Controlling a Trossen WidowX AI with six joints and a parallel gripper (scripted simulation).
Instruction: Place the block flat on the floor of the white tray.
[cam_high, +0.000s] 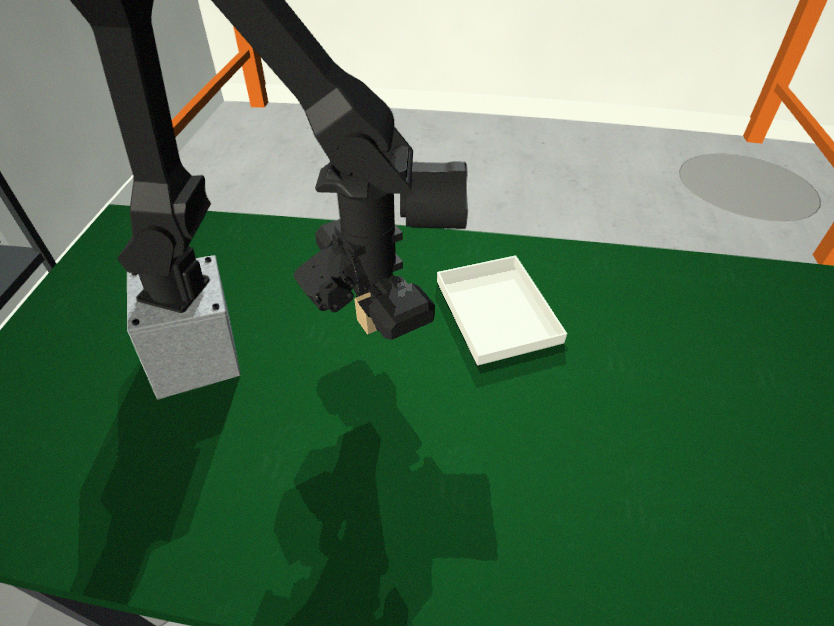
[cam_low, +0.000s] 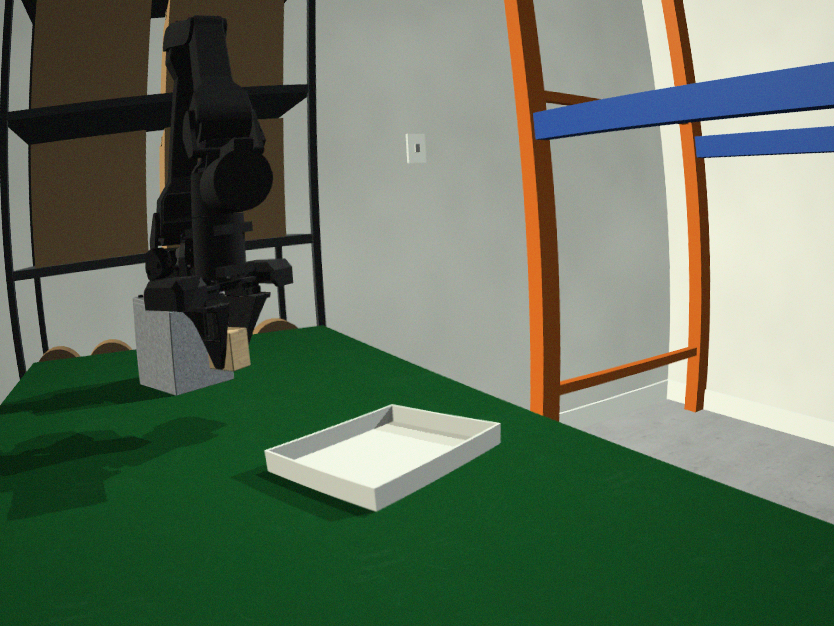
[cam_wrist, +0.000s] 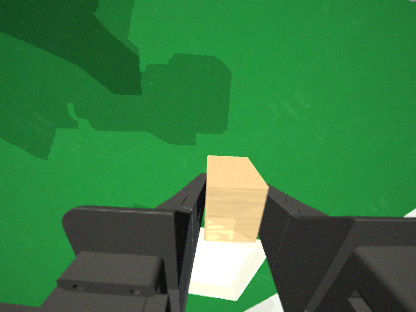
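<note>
The white tray is 14 cm ahead of my hand, 12 cm to the left of it and 10 cm below it. Round my hand: wooden block: 2 cm below.
</note>
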